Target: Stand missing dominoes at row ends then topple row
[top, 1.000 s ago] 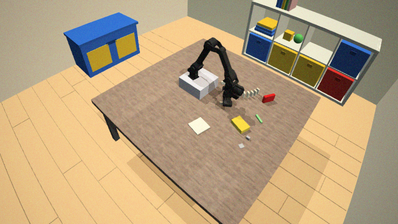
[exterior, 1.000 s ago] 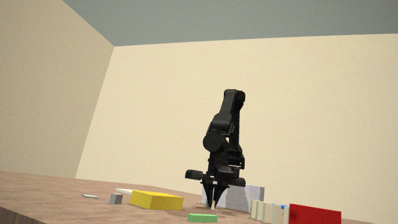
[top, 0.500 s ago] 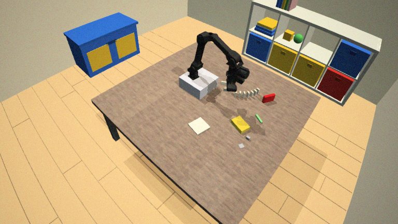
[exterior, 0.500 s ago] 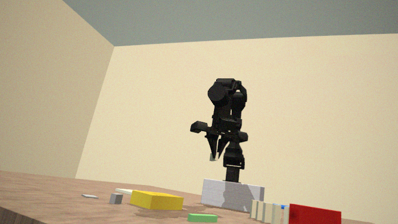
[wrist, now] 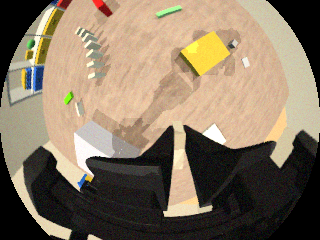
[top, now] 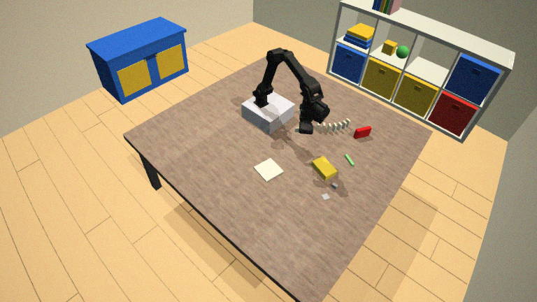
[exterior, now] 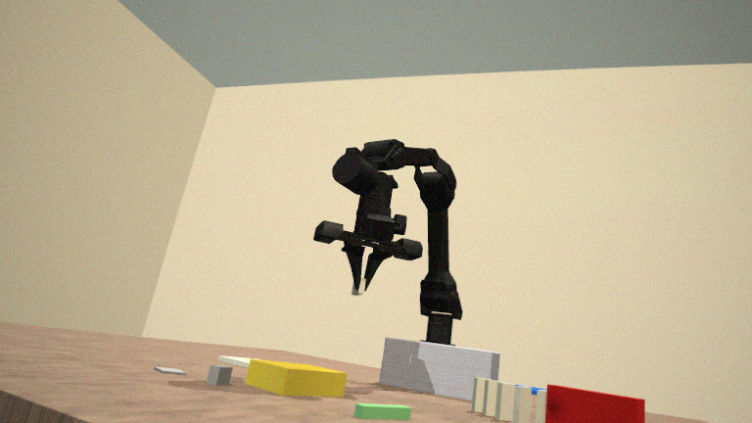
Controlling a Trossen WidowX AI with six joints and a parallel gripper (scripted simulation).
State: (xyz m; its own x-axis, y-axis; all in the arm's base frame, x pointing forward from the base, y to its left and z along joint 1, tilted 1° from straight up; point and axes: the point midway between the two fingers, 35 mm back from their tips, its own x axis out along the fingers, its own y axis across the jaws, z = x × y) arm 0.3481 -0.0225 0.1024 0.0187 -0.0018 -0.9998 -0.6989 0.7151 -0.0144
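My gripper tip is now 160 mm short of the yellow block, 140 mm above it and 20 mm to the right of it. Round my gripper tip: grey cube 260 mm ahead, 150 mm below, 20 mm to the right; then white tile 200 mm to the right, 150 mm below, 10 mm behind; then green stick 200 mm ahead, 170 mm to the left, 150 mm below.
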